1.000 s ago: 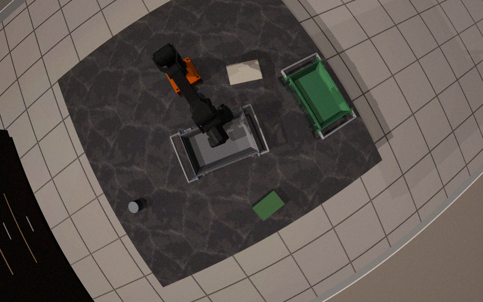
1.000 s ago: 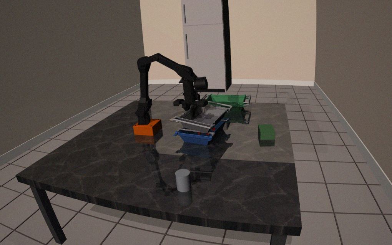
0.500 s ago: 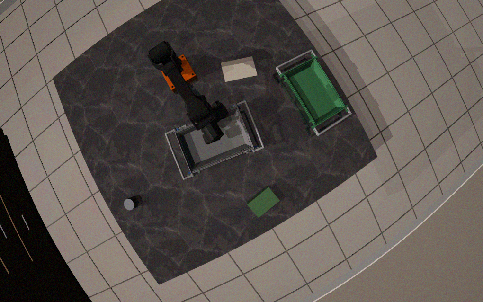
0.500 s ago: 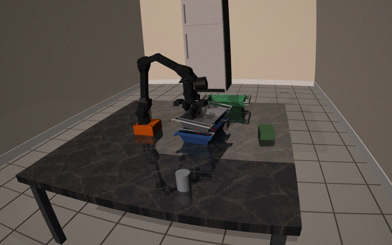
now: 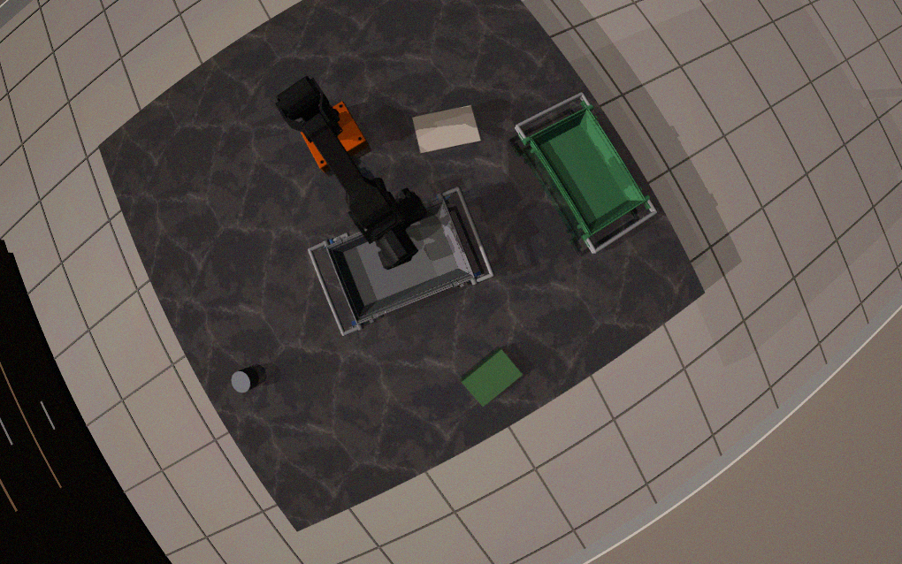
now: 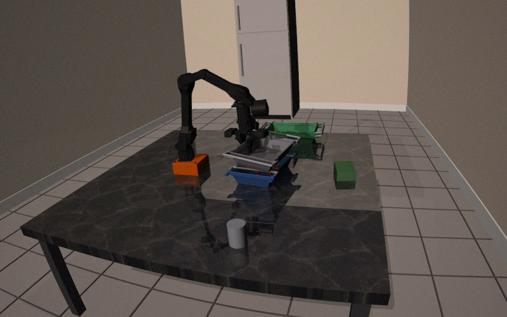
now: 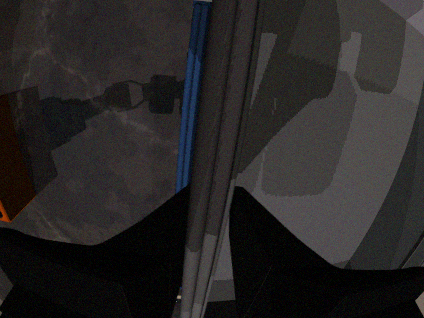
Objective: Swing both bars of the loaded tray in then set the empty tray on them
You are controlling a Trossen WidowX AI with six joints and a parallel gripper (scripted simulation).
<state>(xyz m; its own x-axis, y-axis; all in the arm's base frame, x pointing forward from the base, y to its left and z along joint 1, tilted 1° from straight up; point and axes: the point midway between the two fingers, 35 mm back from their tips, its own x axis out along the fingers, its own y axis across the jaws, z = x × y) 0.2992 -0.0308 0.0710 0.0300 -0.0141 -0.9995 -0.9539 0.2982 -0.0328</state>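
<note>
My gripper tip is 8 cm short of the grey tray, 2 cm to the left of it and 2 cm below it. Round my gripper tip: green block (41 cm ahead, 3 cm to the right, 8 cm below); grey cylinder (4 cm ahead, 52 cm to the right, 6 cm below); beige sheet (12 cm behind, 26 cm to the left, 9 cm below).
</note>
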